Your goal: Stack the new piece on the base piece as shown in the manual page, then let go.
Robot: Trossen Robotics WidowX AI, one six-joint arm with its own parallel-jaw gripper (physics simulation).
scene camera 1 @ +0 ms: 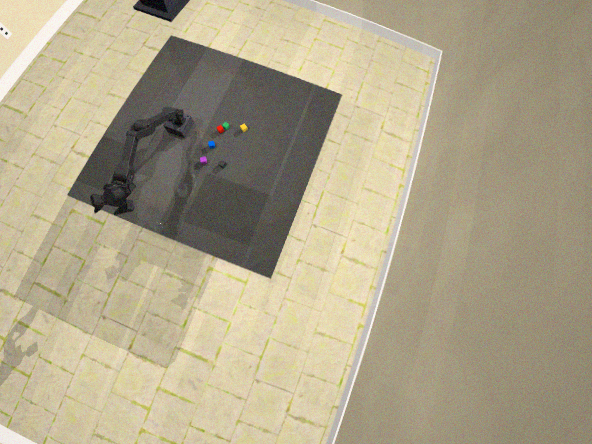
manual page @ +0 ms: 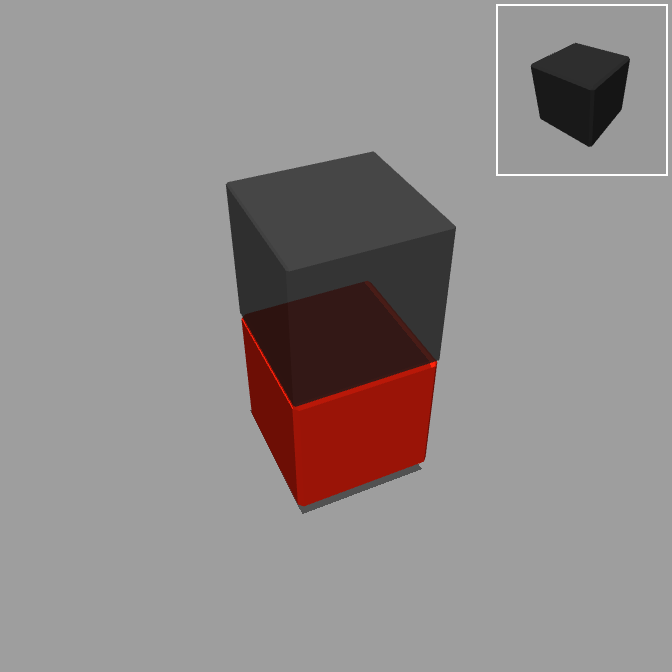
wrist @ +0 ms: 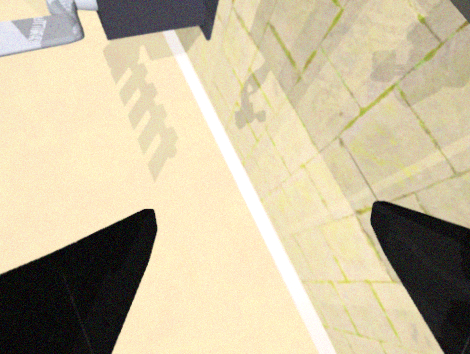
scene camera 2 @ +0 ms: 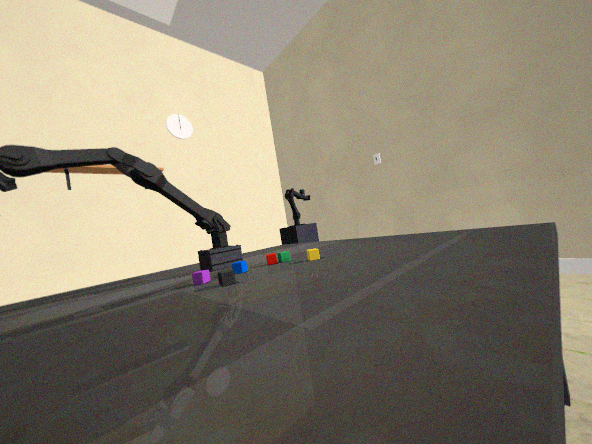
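Pixels of known places: gripper, fingertip midpoint: (scene camera 1: 104,213) (wrist: 262,215); arm's base at its link origin: (scene camera 1: 179,120) (scene camera 2: 220,247).
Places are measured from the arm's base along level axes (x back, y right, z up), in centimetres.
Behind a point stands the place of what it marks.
Note:
A red cube (scene camera 1: 220,129) @(x -23.0, y -7.3, z -4.4 cm) (scene camera 2: 271,259) @(x -23.5, y -7.1, z -5.8 cm) and a green cube (scene camera 1: 226,125) @(x -25.1, y -11.3, z -4.3 cm) (scene camera 2: 284,256) @(x -25.7, y -10.8, z -5.6 cm) sit close side by side on the dark table. A yellow cube (scene camera 1: 244,128) @(x -35.9, y -14.2, z -4.6 cm) (scene camera 2: 313,254) @(x -36.1, y -14.2, z -5.7 cm), a blue cube (scene camera 1: 211,144) @(x -23.0, y 4.1, z -4.3 cm) (scene camera 2: 240,267) @(x -24.3, y 4.1, z -5.7 cm), a purple cube (scene camera 1: 203,160) @(x -23.8, y 15.3, z -4.3 cm) (scene camera 2: 201,277) @(x -25.1, y 15.3, z -5.7 cm) and a black cube (scene camera 1: 222,164) @(x -35.0, y 12.9, z -4.4 cm) (scene camera 2: 226,278) @(x -35.7, y 12.9, z -5.8 cm) stand apart on the table. I cannot tell which are the new and base pieces. My gripper (scene camera 1: 111,208) @(x -2.4, y 65.5, z 15.1 cm) (wrist: 262,215) @(x -2.4, y 65.5, z 15.1 cm) is open and empty, raised at the table's edge, far from the cubes. It shows partly in scene camera 2, at the left edge.
The dark table (scene camera 1: 295,155) @(x -71.1, y -12.3, z -7.4 cm) (scene camera 2: 425,330) @(x -78.3, y 12.2, z -7.4 cm) carries the arm's base (scene camera 1: 178,125) @(x -1.5, y 2.9, z 0.3 cm) (scene camera 2: 220,257) @(x -4.7, y 2.4, z -3.2 cm) near the cubes. Another small arm (scene camera 2: 295,205) on a dark block (scene camera 2: 300,233) stands behind the table. Tiled floor and a wall with white skirting (wrist: 230,155) show below the gripper.

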